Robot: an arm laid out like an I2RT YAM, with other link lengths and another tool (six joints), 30 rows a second.
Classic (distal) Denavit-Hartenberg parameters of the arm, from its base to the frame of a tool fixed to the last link. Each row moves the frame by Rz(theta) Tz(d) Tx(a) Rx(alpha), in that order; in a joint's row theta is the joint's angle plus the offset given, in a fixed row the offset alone. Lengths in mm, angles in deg.
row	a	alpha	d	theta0
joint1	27.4	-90	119.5	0
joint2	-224.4	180	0	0
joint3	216.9	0	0	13.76
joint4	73.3	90	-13.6	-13.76
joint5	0	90	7.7	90
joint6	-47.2	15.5	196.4	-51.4
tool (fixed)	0	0	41.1	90
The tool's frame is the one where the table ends.
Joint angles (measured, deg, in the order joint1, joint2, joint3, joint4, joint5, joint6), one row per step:
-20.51 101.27 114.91 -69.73 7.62 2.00
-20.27 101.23 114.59 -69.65 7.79 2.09
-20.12 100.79 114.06 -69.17 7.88 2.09
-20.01 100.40 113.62 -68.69 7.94 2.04
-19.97 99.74 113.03 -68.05 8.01 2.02
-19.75 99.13 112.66 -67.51 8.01 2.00
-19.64 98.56 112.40 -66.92 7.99 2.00
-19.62 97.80 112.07 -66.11 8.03 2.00
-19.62 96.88 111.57 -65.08 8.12 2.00
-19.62 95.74 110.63 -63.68 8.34 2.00
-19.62 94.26 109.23 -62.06 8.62 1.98
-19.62 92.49 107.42 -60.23 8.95 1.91
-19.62 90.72 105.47 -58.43 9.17 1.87
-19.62 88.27 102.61 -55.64 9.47 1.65
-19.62 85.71 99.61 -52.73 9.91 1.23
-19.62 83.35 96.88 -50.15 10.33 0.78
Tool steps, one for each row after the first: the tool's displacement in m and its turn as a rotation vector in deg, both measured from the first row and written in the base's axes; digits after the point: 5 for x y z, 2 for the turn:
-0.00026 0.00121 -0.00140 -0.02 0.21 0.07
0.00028 0.00175 -0.00040 -0.23 -0.13 0.17
0.00103 0.00202 0.00078 -0.44 -0.50 0.29
0.00172 0.00174 0.00330 -0.75 -1.14 0.30
0.00309 0.00291 0.00657 -1.03 -1.87 0.54
0.00480 0.00323 0.01042 -1.32 -2.72 0.66
0.00679 0.00249 0.01577 -1.77 -3.88 0.65
0.00894 0.00133 0.02187 -2.33 -5.22 0.59
0.01100 -0.00038 0.02790 -3.04 -6.66 0.45
0.01220 -0.00206 0.03406 -3.84 -8.18 0.28
0.01262 -0.00371 0.04023 -4.72 -9.75 0.11
0.01260 -0.00470 0.04538 -5.44 -11.20 -0.02
0.01300 -0.00629 0.05238 -6.58 -13.29 -0.08
0.01272 -0.00836 0.05948 -7.96 -15.34 -0.11
0.01179 -0.01013 0.06581 -9.25 -17.14 -0.12

